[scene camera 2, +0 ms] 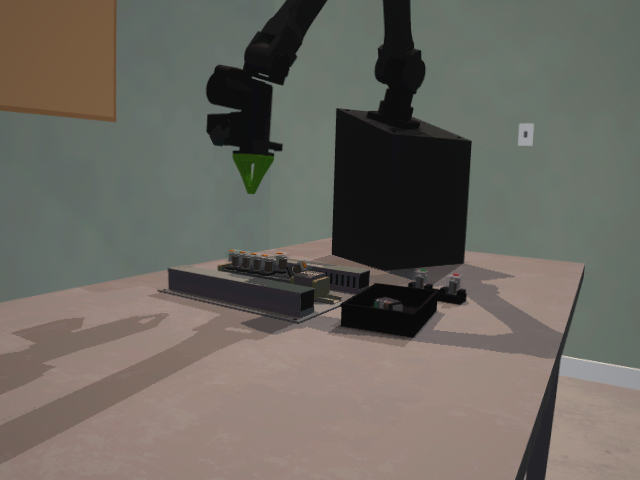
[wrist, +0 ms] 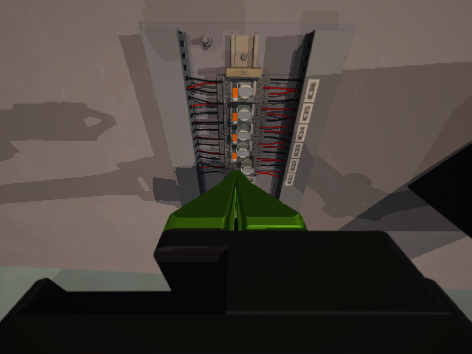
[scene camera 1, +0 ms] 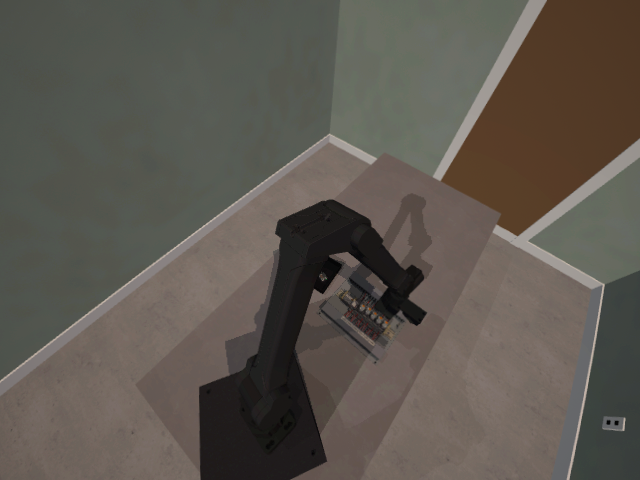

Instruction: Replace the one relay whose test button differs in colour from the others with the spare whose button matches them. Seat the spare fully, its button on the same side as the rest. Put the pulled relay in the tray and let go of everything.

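Seen in the pictures: gripper, fingertip midpoint: (scene camera 2: pixel 251 193) (wrist: pixel 235 177) (scene camera 1: pixel 384 309); arm's base, origin of the base link: (scene camera 2: pixel 392 122) (scene camera 1: pixel 267 417).
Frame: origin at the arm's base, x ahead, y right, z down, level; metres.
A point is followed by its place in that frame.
My gripper (scene camera 2: pixel 251 192) {x 0.489, y 0.018, z 0.180 m} (wrist: pixel 235 177) {x 0.489, y 0.018, z 0.180 m} is shut with its green fingertips together and empty, high above the relay row; scene camera 1 hides its tips. Several upright relays (scene camera 2: pixel 256 262) {x 0.497, y -0.008, z 0.308 m} (wrist: pixel 245 91) {x 0.489, y 0.061, z 0.294 m} with orange buttons stand along the rail. At the row's near end in scene camera 2, a relay (scene camera 2: pixel 298 268) {x 0.478, y -0.095, z 0.309 m} with an orange button is tilted beside the tan end block (scene camera 2: pixel 315 285) {x 0.495, y -0.149, z 0.329 m}. In the wrist view the fingers partly hide that end. A pulled relay (scene camera 2: pixel 388 303) {x 0.481, y -0.286, z 0.338 m} lies on its side in the black tray (scene camera 2: pixel 377 321) {x 0.555, y -0.312, z 0.346 m} (scene camera 1: pixel 334 268) {x 0.542, y -0.275, z 0.359 m}, a green spot showing on it.
Beside the tray, one relay with a green button (scene camera 2: pixel 421 279) {x 0.322, y -0.264, z 0.327 m} and one with a red button (scene camera 2: pixel 454 284) {x 0.317, y -0.327, z 0.328 m} stand in black holders. Grey wire ducts (scene camera 2: pixel 237 289) (wrist: pixel 327 55) flank the row. The black robot pedestal (scene camera 2: pixel 400 201) {x 0.110, y -0.094, z 0.198 m} (scene camera 1: pixel 227 428) {x -0.083, y -0.047, z 0.004 m} stands behind the panel in scene camera 2.
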